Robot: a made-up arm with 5 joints.
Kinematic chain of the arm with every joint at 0, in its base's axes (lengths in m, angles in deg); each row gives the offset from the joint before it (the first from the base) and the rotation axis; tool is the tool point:
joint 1: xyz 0 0 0.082 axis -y
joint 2: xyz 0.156 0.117 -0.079 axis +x
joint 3: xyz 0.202 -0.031 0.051 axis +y
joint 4: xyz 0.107 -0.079 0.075 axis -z
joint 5: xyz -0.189 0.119 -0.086 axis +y
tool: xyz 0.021 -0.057 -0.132
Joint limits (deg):
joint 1: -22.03..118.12
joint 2: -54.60..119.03
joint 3: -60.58..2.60
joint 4: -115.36..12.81
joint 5: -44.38..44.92
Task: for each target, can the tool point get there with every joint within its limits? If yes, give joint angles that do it. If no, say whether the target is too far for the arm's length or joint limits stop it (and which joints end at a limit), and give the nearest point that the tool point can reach.
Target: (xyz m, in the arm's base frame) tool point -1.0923 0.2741 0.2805
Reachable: no: too far | nearest point -0.5279 0.0093 0.4158 | short by 0.638 m
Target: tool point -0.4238 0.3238 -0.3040
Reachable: no: joint limits stop it (at a limit: joint 1, joint 3, joint 5) | nearest point 0.0875 0.2205 -0.2751 | short by 0.522 m
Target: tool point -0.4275 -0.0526 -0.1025
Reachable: no: joint limits stop it (at a limit: joint 1, joint 2, joint 3, joint 5) | nearest point -0.2411 -0.1114 0.2541 | short by 0.407 m
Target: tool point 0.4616 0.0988 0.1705
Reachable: yes | joints 46.40 67.18 -3.84 -71.95 -32.56
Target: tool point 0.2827 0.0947 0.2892
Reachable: yes | joints 73.43 21.98 -14.35 -5.77 22.15
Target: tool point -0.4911 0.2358 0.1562
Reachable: no: joint limits stop it (at a limit: joint 1, joint 2, joint 3, joint 4, joint 5) | nearest point -0.5279 0.0093 0.4158 | short by 0.346 m
